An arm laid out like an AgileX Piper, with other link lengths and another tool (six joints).
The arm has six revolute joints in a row. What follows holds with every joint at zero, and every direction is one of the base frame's. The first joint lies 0.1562 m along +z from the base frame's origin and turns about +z. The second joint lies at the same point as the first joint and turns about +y. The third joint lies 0.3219 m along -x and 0.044 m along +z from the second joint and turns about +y. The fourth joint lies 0.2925 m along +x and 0.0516 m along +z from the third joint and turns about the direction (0.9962, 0, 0.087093). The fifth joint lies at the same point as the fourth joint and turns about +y. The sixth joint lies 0.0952 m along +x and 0.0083 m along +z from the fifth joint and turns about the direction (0.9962, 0, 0.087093). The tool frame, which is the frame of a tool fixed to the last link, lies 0.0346 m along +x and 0.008 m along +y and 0.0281 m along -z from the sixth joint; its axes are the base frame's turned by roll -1.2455, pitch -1.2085 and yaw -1.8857 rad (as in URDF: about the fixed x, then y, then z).
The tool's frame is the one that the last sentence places.
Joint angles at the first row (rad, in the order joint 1, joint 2, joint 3, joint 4, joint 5, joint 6):
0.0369, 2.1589, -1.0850, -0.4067, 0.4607, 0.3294
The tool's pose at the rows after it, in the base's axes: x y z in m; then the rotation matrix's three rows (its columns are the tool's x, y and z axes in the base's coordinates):
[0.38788 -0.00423 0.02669], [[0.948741 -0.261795 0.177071], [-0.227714 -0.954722 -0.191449], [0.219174 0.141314 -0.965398]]
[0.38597 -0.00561 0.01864], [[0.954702 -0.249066 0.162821], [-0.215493 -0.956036 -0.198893], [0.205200 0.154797 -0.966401]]
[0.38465 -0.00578 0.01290], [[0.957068 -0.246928 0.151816], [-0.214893 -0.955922 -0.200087], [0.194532 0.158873 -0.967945]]
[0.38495 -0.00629 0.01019], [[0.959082 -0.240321 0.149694], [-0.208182 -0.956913 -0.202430], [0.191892 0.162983 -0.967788]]
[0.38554 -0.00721 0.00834], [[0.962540 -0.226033 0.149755], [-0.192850 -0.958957 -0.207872], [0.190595 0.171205 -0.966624]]
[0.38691 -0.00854 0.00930], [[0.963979 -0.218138 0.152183], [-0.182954 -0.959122 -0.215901], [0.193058 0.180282 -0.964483]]
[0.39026 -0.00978 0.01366], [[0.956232 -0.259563 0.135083], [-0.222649 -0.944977 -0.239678], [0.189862 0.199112 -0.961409]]
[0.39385 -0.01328 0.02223], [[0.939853 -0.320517 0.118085], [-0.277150 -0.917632 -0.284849], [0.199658 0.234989 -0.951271]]
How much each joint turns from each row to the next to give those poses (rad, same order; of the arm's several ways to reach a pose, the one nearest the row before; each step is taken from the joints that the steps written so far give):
0.0000, 0.0269, 0.0000, -0.0460, -0.0101, 0.0159
0.0000, 0.0215, -0.0007, -0.0210, -0.0022, 0.0079
0.0000, 0.0154, -0.0013, -0.0042, -0.0020, 0.0039
0.0000, 0.0083, -0.0031, -0.0082, -0.0016, 0.0012
0.0007, 0.0066, -0.0032, -0.0157, 0.0000, 0.0000
0.0000, 0.0000, -0.0045, -0.0156, 0.0057, 0.0039
0.0003, 0.0000, -0.0222, -0.0054, 0.0449, 0.0400
0.0000, -0.0088, -0.0220, -0.0356, 0.0622, 0.0818

